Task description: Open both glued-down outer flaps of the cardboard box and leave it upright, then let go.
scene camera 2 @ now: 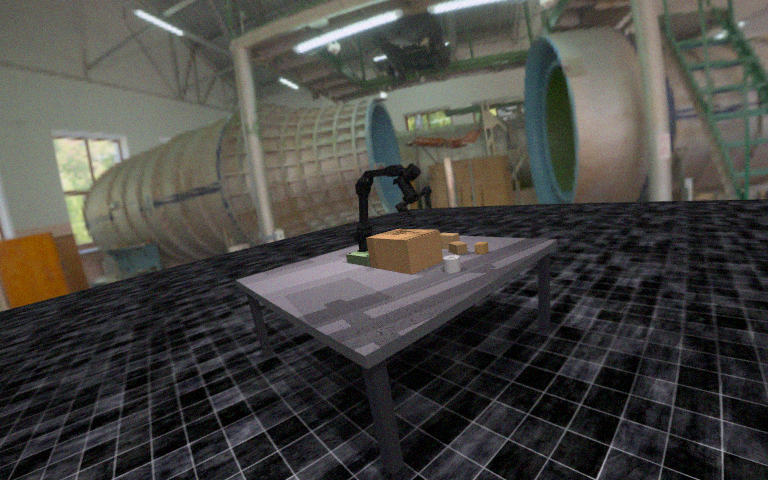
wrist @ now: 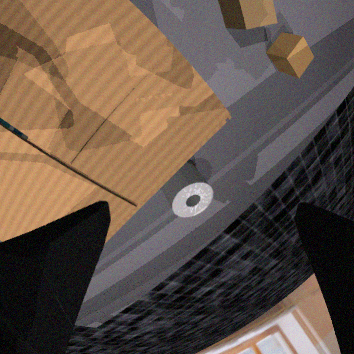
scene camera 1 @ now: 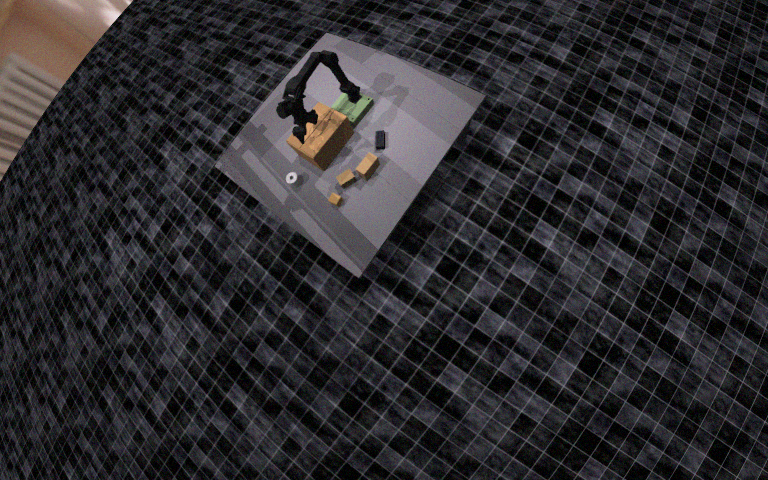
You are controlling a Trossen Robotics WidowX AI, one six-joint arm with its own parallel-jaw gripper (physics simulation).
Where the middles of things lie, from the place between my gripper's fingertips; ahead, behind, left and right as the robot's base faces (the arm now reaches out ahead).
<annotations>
The white ring (wrist: pixel 188 193) is 21 cm below my hand, 19 cm ahead of it and 5 cm to the right of it.
</annotations>
